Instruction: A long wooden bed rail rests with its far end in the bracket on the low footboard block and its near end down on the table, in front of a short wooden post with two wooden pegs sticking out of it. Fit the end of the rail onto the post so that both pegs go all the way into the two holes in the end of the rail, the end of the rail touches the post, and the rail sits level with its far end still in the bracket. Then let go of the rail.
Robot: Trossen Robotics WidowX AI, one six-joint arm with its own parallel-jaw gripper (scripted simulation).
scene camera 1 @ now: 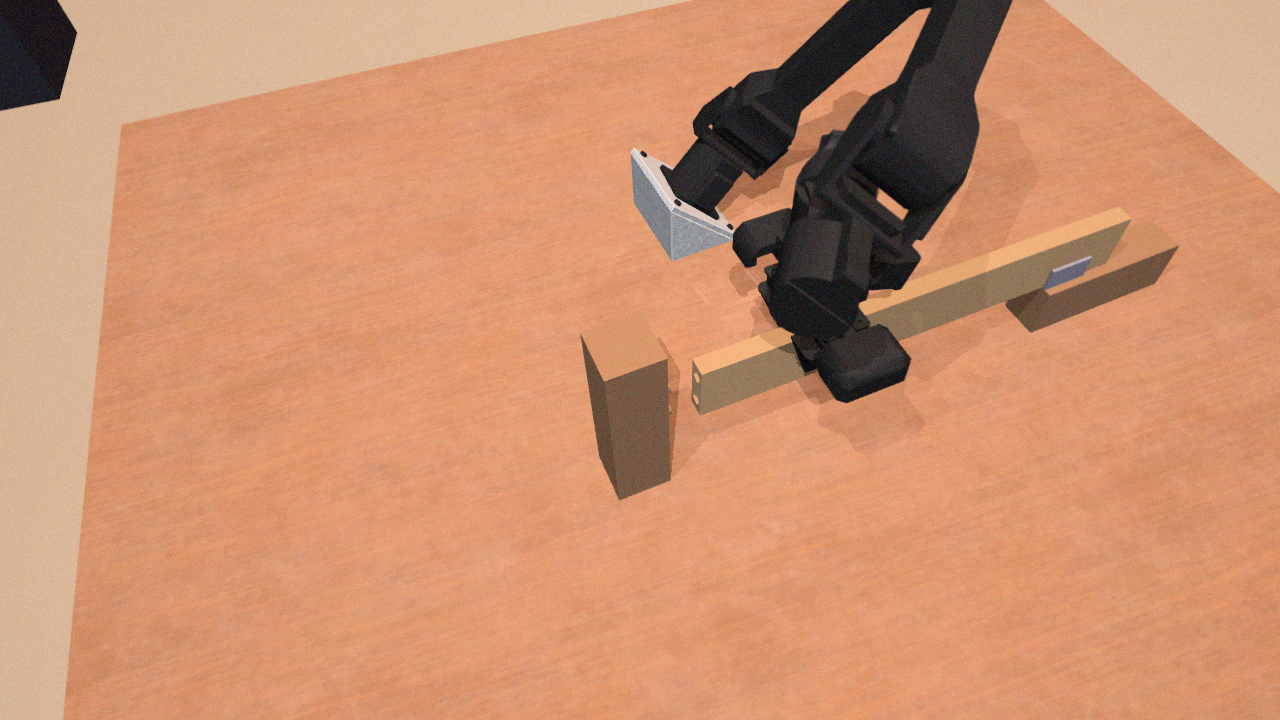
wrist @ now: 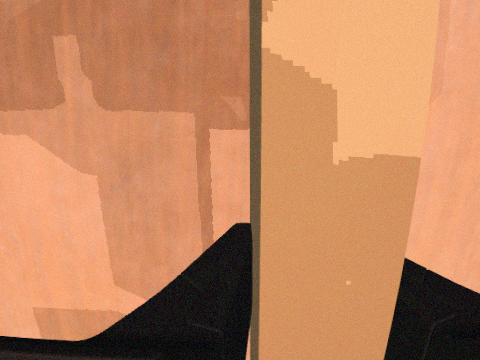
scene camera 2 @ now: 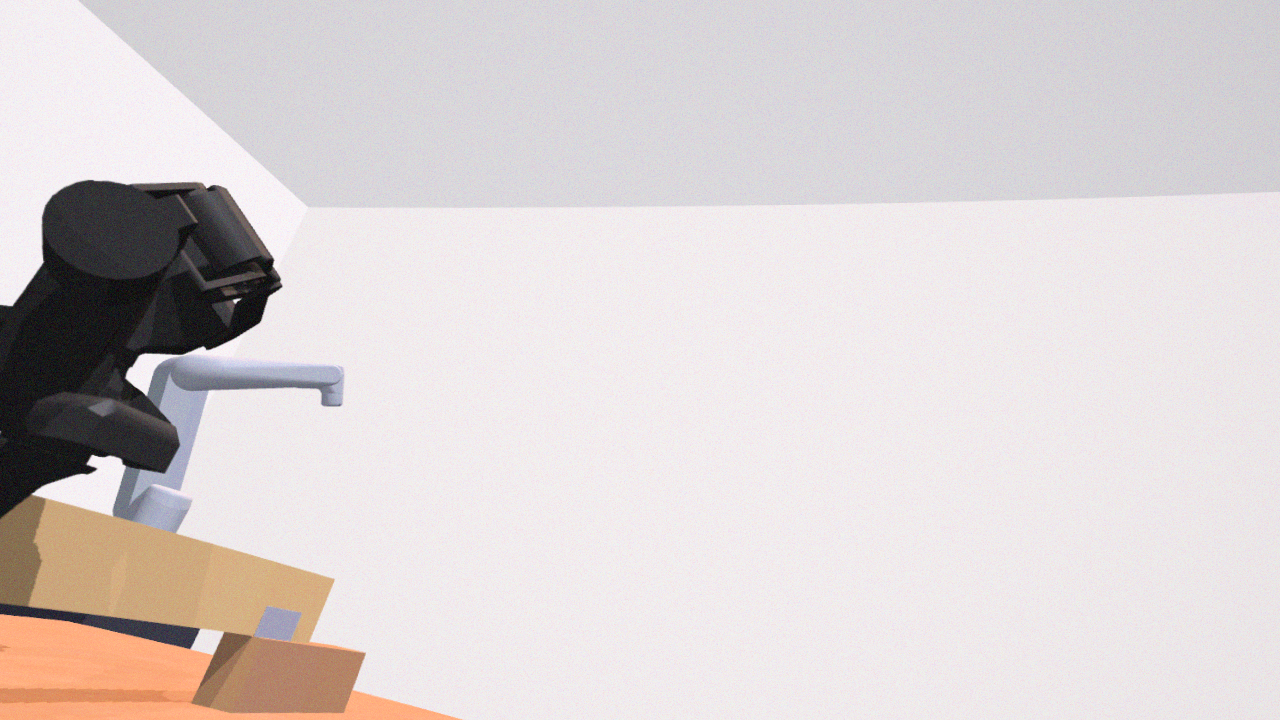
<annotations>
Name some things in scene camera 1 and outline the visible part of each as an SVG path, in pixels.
My gripper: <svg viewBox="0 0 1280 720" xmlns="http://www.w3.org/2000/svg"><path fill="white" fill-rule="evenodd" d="M860 308L856 321L850 327L850 330L842 335L828 339L811 339L798 335L791 336L803 370L809 372L817 368L819 376L834 398L843 403L852 402L905 381L912 360L887 327L881 324L870 327L871 322ZM778 263L764 268L767 280L758 285L758 290L767 306ZM912 245L902 258L897 258L884 247L871 254L869 284L866 291L861 293L860 303L867 300L869 290L901 290L921 259L920 254ZM791 208L784 208L744 221L737 227L733 233L732 249L745 268L756 266L758 257L770 253L779 260L784 235L790 227Z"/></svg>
A wooden bed rail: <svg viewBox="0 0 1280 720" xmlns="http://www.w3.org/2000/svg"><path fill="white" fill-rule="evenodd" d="M818 369L816 368L809 372L803 370L791 336L795 334L780 327L693 358L691 400L701 416L816 373ZM1132 218L1119 207L906 282L901 290L886 289L868 296L866 301L859 304L859 308L871 322L870 327L878 324L887 327L899 342L1045 286L1051 270L1091 255L1093 258L1085 271L1105 264L1117 247L1121 236Z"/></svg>
</annotations>
